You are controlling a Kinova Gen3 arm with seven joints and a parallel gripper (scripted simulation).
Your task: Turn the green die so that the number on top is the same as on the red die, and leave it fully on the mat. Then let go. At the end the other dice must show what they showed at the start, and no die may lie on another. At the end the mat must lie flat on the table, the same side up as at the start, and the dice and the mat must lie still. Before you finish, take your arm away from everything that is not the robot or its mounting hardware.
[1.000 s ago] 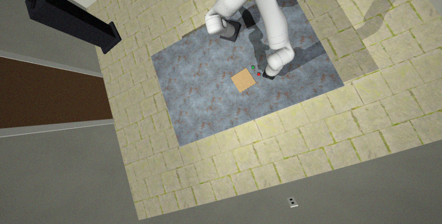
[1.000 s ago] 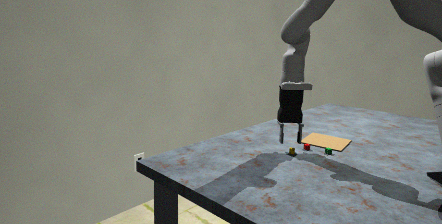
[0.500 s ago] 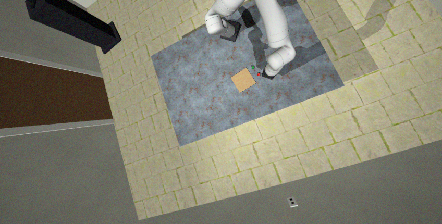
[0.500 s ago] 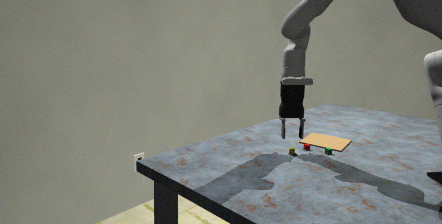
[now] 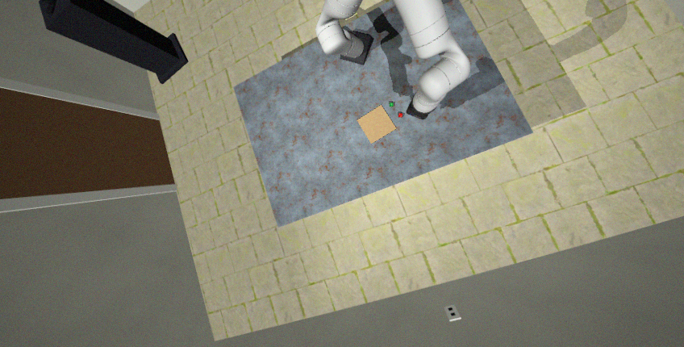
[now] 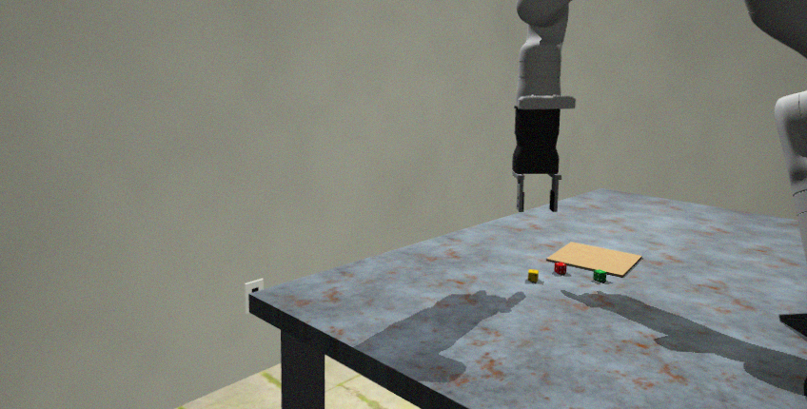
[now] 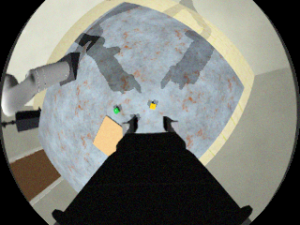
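Now: hand 130 mm above the green die, 110 mm past it and 50 mm to the left of it. The rest, counted from my hand: red die: 130 mm below, 40 mm to the right, 40 mm behind; tan mat: 160 mm to the right, 130 mm below, 70 mm behind; yellow die: 130 mm below, 30 mm to the left, 10 mm behind.
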